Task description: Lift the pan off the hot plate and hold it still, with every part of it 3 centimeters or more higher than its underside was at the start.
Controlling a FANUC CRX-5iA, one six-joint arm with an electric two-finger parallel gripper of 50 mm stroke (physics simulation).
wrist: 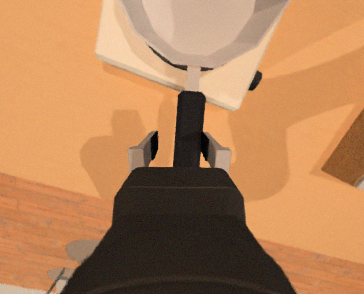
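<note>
The grey pan sits on the cream hot plate at the top of the wrist view, and its upper part is cut off by the frame edge. Its black handle points down the view toward the gripper body. My gripper is open, with one finger on each side of the handle. The right finger is very near the handle or touching it, and a wider gap shows on the left. The handle's far end is hidden by the gripper body. How high the fingers are relative to the handle is hard to tell.
A black knob sticks out from the hot plate's right side. A brown block-like object lies at the right edge of the view. The orange table top ends at a wood-plank floor at the lower left.
</note>
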